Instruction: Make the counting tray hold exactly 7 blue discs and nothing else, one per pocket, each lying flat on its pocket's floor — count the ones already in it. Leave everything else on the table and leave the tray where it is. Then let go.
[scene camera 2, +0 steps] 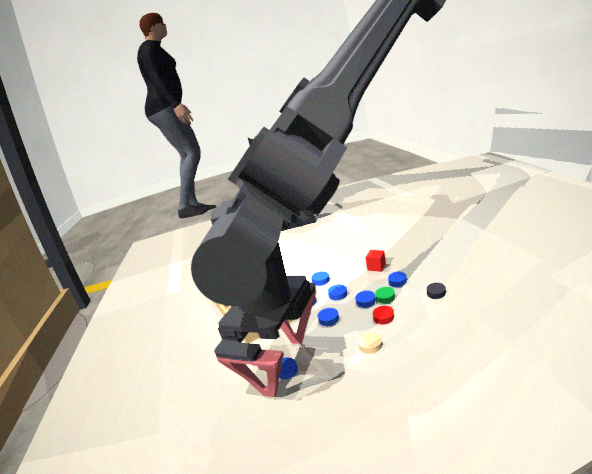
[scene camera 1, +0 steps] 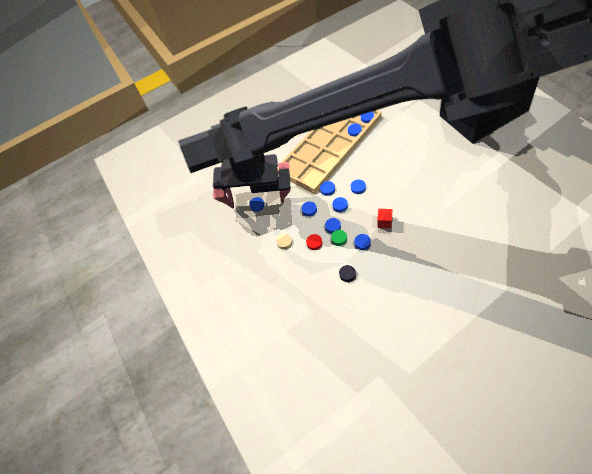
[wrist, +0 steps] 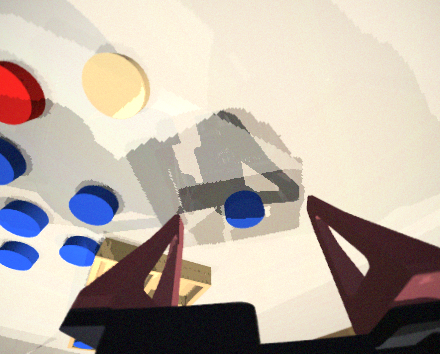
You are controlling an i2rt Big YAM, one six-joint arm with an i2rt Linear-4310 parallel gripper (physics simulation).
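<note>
The wooden counting tray [scene camera 1: 311, 177] [wrist: 195, 272] lies partly under the arm. Two blue discs show in its far-end pockets, one blue disc [scene camera 1: 367, 116] at the end and another blue disc [scene camera 1: 354, 129] next to it; the arm hides some pockets. My gripper [scene camera 1: 257, 204] [scene camera 2: 286, 369] [wrist: 242, 211] is open and empty, above a lone blue disc [scene camera 1: 257, 204] [scene camera 2: 288, 368] [wrist: 244, 209] that lies flat on the table and appears between the fingertips in the wrist view. Several more loose blue discs lie right of it in scene camera 1, including one blue disc [scene camera 1: 309, 208] [scene camera 2: 328, 316] [wrist: 93, 205] nearest the gripper.
Among or near the loose discs lie a cream disc [scene camera 1: 284, 241] [scene camera 2: 370, 343] [wrist: 116, 85], a red disc [scene camera 1: 314, 242] [scene camera 2: 383, 315], a green disc [scene camera 1: 339, 237] [scene camera 2: 385, 294], a black disc [scene camera 1: 347, 273] [scene camera 2: 436, 290] and a red cube [scene camera 1: 385, 218] [scene camera 2: 375, 260]. A person [scene camera 2: 162, 85] stands beyond the table.
</note>
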